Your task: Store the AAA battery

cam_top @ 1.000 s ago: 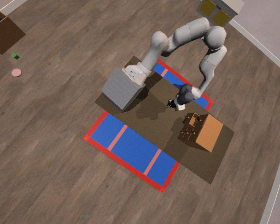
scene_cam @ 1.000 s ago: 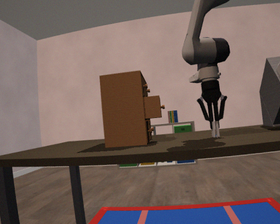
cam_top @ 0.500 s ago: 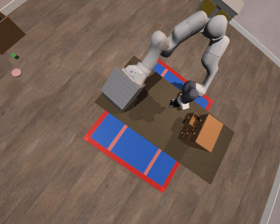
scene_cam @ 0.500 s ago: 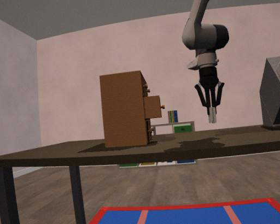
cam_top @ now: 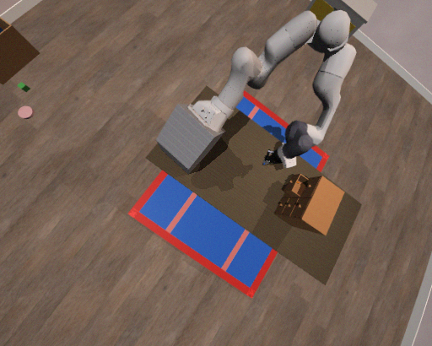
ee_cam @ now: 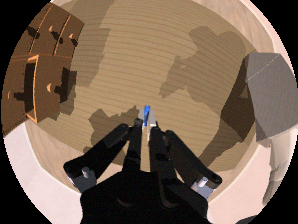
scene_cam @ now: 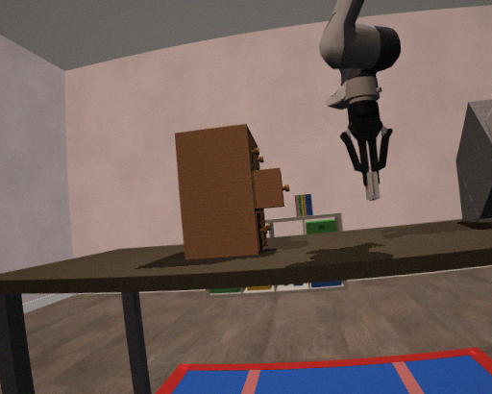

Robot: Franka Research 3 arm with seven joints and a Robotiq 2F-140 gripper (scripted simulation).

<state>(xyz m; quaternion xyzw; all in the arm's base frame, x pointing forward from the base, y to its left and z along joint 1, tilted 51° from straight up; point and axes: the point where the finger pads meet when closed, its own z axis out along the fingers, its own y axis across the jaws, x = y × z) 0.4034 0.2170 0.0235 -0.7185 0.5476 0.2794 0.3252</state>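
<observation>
The small orange object lies 260 mm ahead of my hand, 60 mm to the left of it and 20 mm below it. From my hand the other things lie so: blue AAA battery (30 mm below); then small green thing (360 mm ahead, 120 mm to the right, 20 mm below).
</observation>
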